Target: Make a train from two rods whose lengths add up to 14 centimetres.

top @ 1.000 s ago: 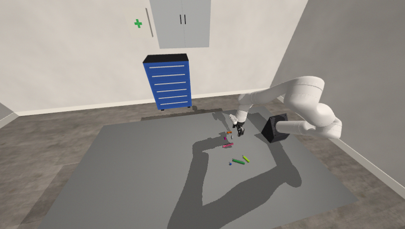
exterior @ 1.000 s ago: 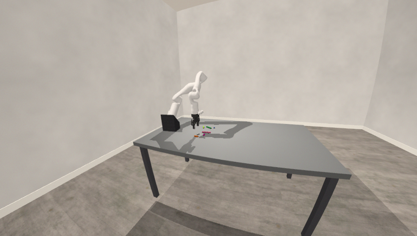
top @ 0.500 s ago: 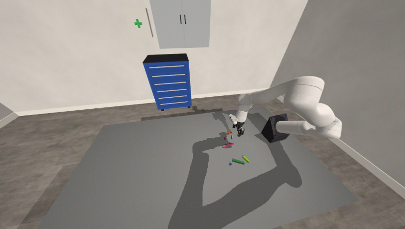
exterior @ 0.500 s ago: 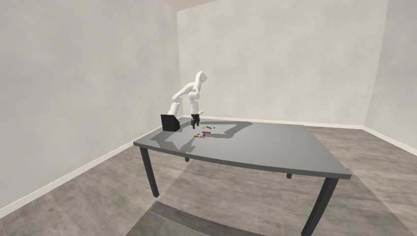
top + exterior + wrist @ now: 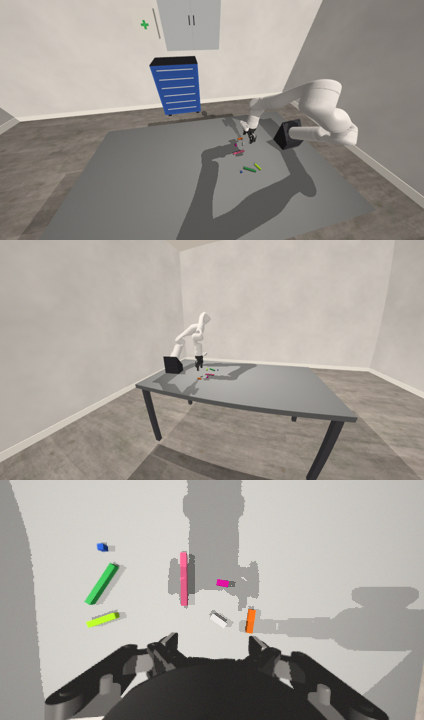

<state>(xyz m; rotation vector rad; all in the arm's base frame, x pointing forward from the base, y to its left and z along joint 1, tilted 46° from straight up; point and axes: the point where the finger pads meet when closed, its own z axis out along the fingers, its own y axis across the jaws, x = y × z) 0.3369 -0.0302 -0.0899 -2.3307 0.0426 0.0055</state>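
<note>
The lime rod lies 10 mm ahead of my hand, 190 mm to the left of it and 70 mm below it. Round my hand: orange rod 10 mm ahead, 60 mm to the right, 70 mm below; then grey rod 10 mm ahead, 10 mm to the right, 70 mm below; then magenta rod 80 mm ahead, 20 mm to the right, 70 mm below.
</note>
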